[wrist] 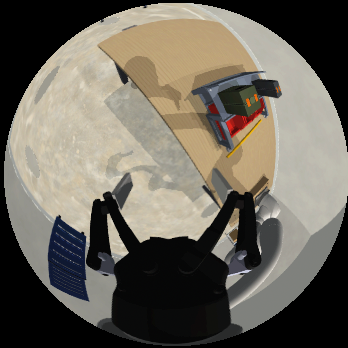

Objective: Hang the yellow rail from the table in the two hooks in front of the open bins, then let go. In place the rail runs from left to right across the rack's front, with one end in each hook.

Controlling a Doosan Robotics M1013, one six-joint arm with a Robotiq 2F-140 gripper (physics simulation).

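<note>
The yellow rail shows as a thin bar at the right of the view. It appears to lie on the wooden table, beside the open side of the grey rack, with a strip of table between them. Red open bins sit in the rack's lower part. The two hooks are too small to make out. My gripper is wide open and empty. Its fingers are well apart from the rail and the rack, which stand beyond the right finger.
A dark green case with orange marks is at the rack's upper part, with a dark box beyond it. The table's long edge runs diagonally past the right finger. A dark blue slatted panel stands at lower left.
</note>
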